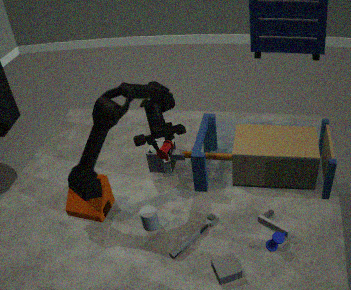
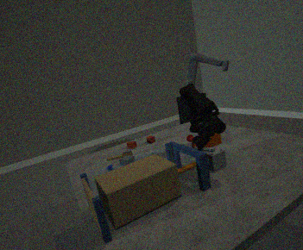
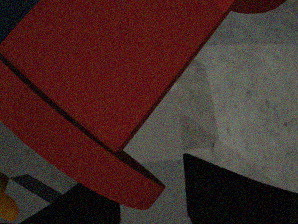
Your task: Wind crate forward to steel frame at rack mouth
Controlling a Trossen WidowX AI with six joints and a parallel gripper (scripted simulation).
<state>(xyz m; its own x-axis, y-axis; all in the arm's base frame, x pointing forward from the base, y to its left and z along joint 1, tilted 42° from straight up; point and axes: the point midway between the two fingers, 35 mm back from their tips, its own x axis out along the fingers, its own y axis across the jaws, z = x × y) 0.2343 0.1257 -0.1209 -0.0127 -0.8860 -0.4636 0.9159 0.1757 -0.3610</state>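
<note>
My gripper tip is now 2 cm below the winch handle with red knob. Also, from my gripper tip: red handle: 1 cm ahead, 3 cm to the right, 5 cm above; then grey block: 22 cm ahead, 43 cm to the right, 7 cm below; then grey winch: 4 cm behind, 6 cm to the left, 6 cm below.
</note>
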